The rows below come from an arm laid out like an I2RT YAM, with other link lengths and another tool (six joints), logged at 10 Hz.
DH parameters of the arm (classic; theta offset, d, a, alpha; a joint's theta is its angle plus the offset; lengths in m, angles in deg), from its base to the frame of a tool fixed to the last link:
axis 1: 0 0.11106 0.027 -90
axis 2: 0 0 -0.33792 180
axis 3: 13.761 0 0.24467 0
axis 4: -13.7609 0.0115 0.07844 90
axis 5: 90 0.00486 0 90
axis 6: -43 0.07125 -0.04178 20.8
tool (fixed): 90 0.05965 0 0
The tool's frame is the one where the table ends.
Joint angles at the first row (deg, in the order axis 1, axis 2, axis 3, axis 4, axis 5, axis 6):
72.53 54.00 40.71 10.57 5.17 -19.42
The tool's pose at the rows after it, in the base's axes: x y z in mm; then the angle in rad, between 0 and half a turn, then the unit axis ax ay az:
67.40 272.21 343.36 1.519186 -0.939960 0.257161 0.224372
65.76 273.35 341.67 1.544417 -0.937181 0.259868 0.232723
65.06 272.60 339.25 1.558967 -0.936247 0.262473 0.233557
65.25 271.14 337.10 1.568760 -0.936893 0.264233 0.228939
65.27 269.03 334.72 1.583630 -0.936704 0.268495 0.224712
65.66 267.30 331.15 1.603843 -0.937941 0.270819 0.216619
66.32 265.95 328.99 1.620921 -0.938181 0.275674 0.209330
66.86 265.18 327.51 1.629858 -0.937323 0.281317 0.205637
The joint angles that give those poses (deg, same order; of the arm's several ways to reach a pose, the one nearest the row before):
72.58 54.35 41.52 8.84 4.27 -19.09
72.62 54.78 42.28 7.11 3.64 -18.52
72.66 54.76 42.39 6.13 3.57 -18.35
72.66 54.59 42.39 5.34 3.82 -18.52
72.66 54.35 42.57 3.99 4.10 -18.52
72.71 54.28 42.79 2.48 4.51 -18.87
72.77 54.28 43.20 0.97 5.08 -18.98
72.82 54.28 43.35 0.18 5.54 -18.81

